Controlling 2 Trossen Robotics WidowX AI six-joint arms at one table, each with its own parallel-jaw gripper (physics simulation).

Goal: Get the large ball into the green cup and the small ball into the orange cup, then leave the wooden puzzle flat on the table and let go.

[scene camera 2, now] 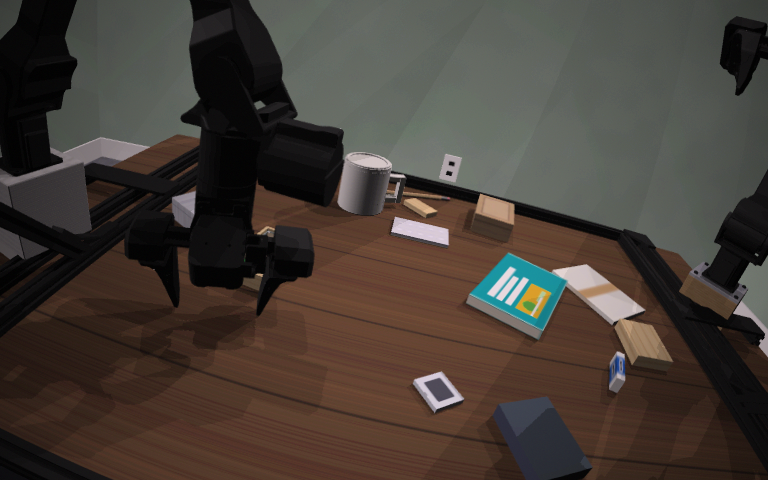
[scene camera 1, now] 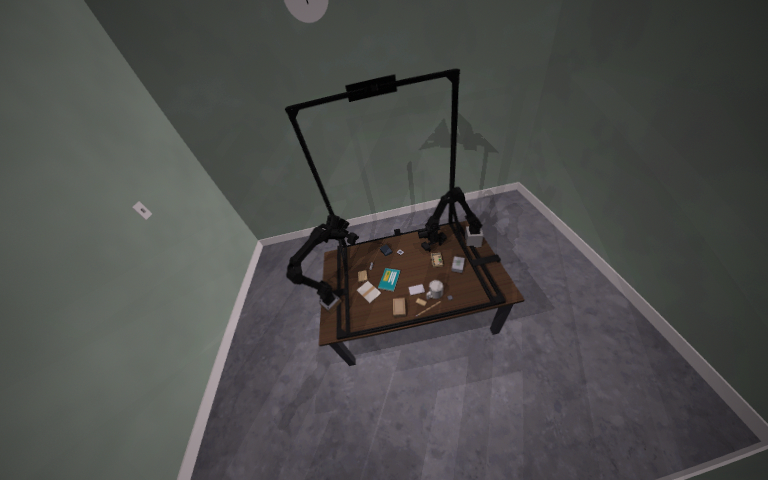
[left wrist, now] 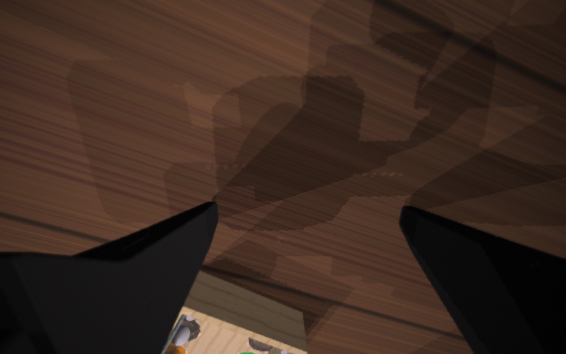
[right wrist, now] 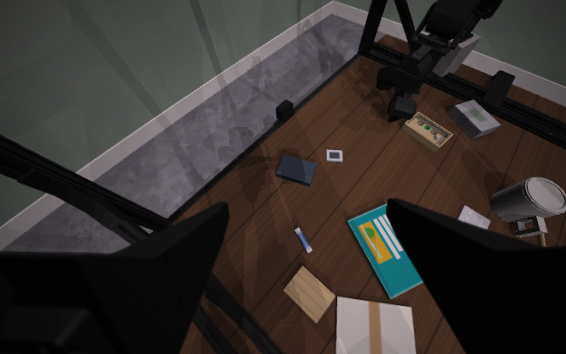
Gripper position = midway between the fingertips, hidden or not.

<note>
My right gripper (right wrist: 306,207) is open, holding nothing. On the table rests a dark blue box (scene camera 2: 534,431). Also in view: my left gripper (scene camera 2: 217,309) and a wooden puzzle (left wrist: 214,309).
The wooden puzzle also shows in the right wrist view (right wrist: 423,129). The dark blue box is seen too in the right wrist view (right wrist: 297,170). My left gripper shows as well in the left wrist view (left wrist: 308,212) and in the right wrist view (right wrist: 391,110). The left wrist view does not show the dark blue box: it is out of frame.
</note>
